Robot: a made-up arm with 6 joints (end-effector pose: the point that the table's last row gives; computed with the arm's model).
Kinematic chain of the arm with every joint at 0, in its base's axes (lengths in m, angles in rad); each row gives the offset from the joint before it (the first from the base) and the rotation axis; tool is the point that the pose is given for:
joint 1: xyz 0 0 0.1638 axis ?
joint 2: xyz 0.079 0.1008 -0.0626 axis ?
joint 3: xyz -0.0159 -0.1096 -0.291 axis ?
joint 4: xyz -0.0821 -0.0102 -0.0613 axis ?
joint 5: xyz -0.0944 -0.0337 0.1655 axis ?
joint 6: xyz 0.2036 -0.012 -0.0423 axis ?
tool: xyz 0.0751 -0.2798 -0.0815
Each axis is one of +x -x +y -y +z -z.
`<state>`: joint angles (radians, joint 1 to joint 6).
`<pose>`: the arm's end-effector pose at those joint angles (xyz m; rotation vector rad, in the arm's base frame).
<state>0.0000 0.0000 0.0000 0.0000 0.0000 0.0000</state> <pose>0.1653 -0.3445 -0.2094 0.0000 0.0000 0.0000</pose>
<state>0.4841 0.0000 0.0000 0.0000 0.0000 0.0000</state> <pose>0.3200 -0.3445 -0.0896 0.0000 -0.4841 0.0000</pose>
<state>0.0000 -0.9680 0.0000 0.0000 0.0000 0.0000</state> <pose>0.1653 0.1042 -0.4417 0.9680 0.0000 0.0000</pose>
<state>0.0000 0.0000 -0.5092 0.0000 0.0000 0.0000</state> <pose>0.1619 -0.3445 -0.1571 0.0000 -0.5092 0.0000</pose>
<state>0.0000 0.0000 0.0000 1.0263 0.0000 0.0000</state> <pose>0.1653 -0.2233 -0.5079 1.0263 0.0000 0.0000</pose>
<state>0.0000 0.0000 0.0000 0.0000 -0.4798 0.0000</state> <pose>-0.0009 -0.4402 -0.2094 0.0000 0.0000 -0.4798</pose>
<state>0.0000 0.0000 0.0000 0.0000 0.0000 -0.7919</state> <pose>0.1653 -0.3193 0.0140 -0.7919 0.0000 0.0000</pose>
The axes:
joint 1: -y
joint 2: -x
joint 3: +y
joint 4: +x
joint 5: +z
joint 6: +x

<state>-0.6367 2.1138 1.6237 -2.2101 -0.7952 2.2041</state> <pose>0.2365 -0.2398 0.3352 -1.8355 1.3063 -0.2302</pose>
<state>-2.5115 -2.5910 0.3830 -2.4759 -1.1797 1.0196</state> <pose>-0.0466 0.0623 0.1936 -0.3933 1.3698 -1.5059</pose>
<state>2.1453 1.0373 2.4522 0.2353 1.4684 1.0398</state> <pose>0.2056 0.0673 0.3095 1.7797 -0.1475 0.7927</pose>
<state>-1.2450 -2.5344 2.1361 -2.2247 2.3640 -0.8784</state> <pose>-0.3115 0.0993 0.3326 0.0078 2.3001 -1.6918</pose>
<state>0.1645 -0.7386 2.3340 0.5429 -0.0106 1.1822</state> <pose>-0.1366 0.1571 -0.1380 1.1224 2.2262 -1.1347</pose>
